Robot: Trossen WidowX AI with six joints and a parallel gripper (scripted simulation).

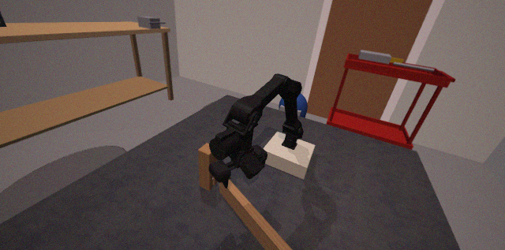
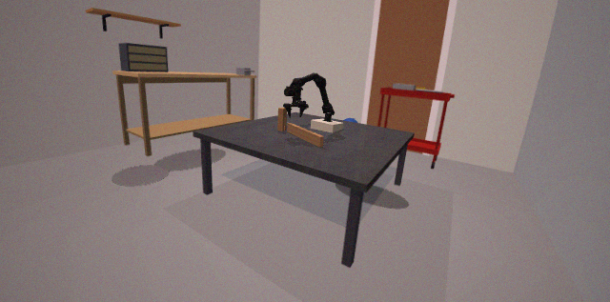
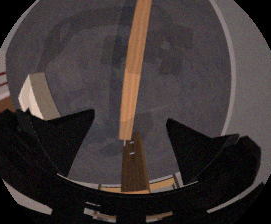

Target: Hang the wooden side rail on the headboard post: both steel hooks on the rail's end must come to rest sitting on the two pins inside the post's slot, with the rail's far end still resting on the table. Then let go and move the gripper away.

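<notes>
My gripper tip is 30 mm past the wooden headboard post, 150 mm to the left of it and 40 mm above it.
</notes>
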